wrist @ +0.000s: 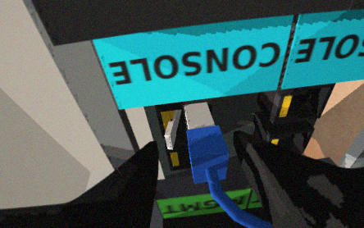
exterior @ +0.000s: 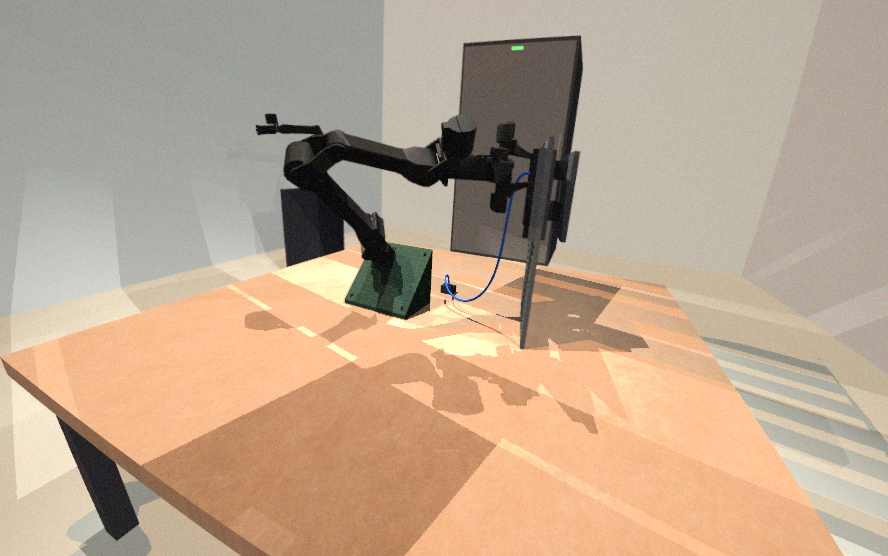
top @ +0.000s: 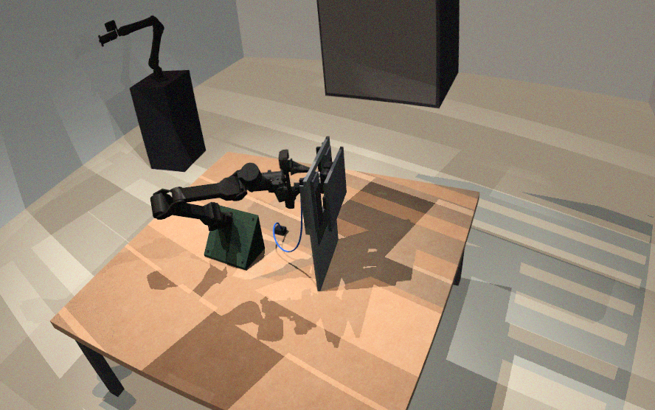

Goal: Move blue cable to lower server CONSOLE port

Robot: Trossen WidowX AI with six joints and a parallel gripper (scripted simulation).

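Now: the cable plug 20 mm ahead of my gripper tip. Also, from my gripper tip: black block: 230 mm behind, 150 mm to the left, 370 mm below.
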